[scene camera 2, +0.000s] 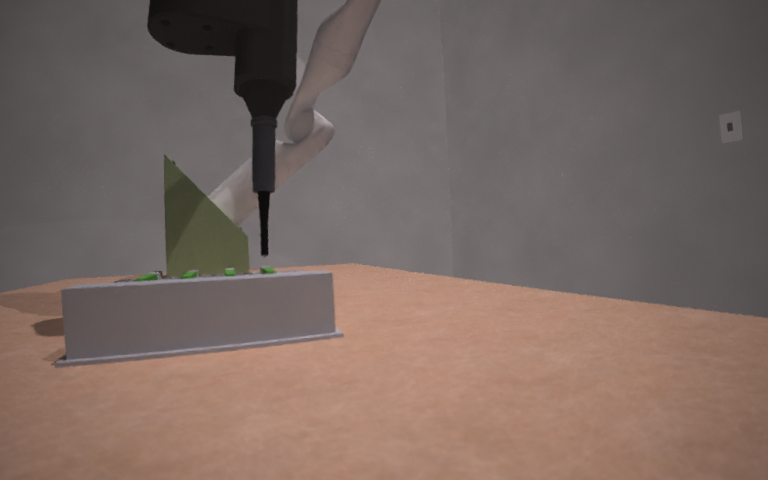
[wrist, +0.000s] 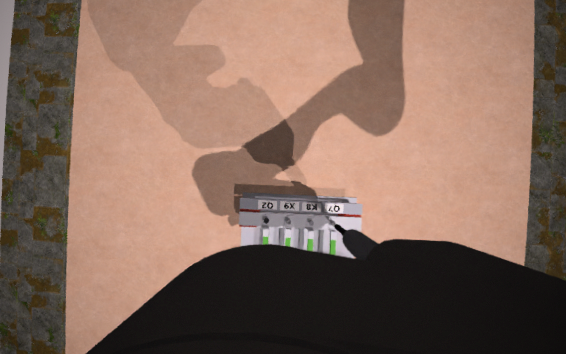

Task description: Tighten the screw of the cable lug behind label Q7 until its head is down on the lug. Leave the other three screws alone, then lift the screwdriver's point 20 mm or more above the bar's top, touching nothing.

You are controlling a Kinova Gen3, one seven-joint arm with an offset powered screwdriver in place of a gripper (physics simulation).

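Places are measured from the arm's base along level axes (x ahead, y left, z up), in millimetres.
Where they show: hand, its tool point: [scene camera 2: 264, 257] [wrist: 336, 226]; arm's base, origin of its link: [scene camera 2: 221, 213].
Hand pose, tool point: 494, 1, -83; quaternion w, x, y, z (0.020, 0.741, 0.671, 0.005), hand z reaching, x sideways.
Things, the pixels of their top centre, and the offset from my tool point, as dx, dy, dz. Level surfaces: height alone.
- label Q7, centre of its top: [wrist: 333, 208] -22, +1, -16
- Q2, centre of its top: [wrist: 266, 221] -10, -97, -8
- X9, centre of its top: [wrist: 288, 222] -6, -65, -8
- K8, centre of its top: [wrist: 311, 223] -3, -33, -9
- tan table, height of its surface: dz -59
My screwdriver [scene camera 2: 264, 252] [wrist: 338, 227] has no fingers. In the scene view its thin black point hangs upright a short way above the right end of the grey bar [scene camera 2: 198, 316] [wrist: 248, 218], with a visible gap. In the wrist view the point overlaps the place behind label Q7 [wrist: 333, 208]; the screw there is mostly hidden, and its head height cannot be told. The other screws, behind Q2 [wrist: 266, 220], X9 [wrist: 287, 220] and K8 [wrist: 310, 220], show as small round heads; Q2's looks darkest. Green pieces mark the four lugs' cable side.
A green upright panel [scene camera 2: 206, 243] with a slanted top edge stands behind the bar, left of the screwdriver. The bar stands on the tan table [scene camera 2: 509, 384] [wrist: 450, 165]. Arm shadows lie across the table and the bar. Grey walls [scene camera 2: 566, 141] rise behind.
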